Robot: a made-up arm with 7 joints.
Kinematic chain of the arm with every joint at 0, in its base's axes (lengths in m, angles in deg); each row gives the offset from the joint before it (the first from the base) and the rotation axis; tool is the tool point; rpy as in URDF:
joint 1: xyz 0 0 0.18 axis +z
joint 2: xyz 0 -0.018 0.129 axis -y
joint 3: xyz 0 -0.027 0.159 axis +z
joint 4: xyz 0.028 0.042 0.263 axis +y
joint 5: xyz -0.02 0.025 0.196 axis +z
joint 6: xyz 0 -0.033 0.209 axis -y
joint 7: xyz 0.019 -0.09 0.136 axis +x
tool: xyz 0 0 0 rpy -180 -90 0
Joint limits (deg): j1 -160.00..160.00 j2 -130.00..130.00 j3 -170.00..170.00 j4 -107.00..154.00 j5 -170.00..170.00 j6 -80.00..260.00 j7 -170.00..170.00
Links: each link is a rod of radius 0.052 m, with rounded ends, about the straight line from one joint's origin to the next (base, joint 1, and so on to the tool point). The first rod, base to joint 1, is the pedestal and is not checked.
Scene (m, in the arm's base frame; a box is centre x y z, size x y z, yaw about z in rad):
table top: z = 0
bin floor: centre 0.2 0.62 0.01 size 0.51 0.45 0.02 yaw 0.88
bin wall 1: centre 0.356 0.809 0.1 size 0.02 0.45 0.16 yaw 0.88
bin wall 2: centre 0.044 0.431 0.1 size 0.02 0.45 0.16 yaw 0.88
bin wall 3: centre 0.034 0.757 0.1 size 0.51 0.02 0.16 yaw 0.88
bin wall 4: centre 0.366 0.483 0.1 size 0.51 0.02 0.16 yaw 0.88
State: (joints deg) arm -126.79 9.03 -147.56 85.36 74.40 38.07 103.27
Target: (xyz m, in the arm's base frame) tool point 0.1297 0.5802 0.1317
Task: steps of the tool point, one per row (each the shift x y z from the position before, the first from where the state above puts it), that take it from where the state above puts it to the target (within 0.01 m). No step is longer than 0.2 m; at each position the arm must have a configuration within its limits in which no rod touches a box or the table.
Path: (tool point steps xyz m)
1: 0.0462 0.0238 -0.1626
2: 0.0190 -0.0149 -0.1647
3: -0.0066 -0.0516 -0.1535

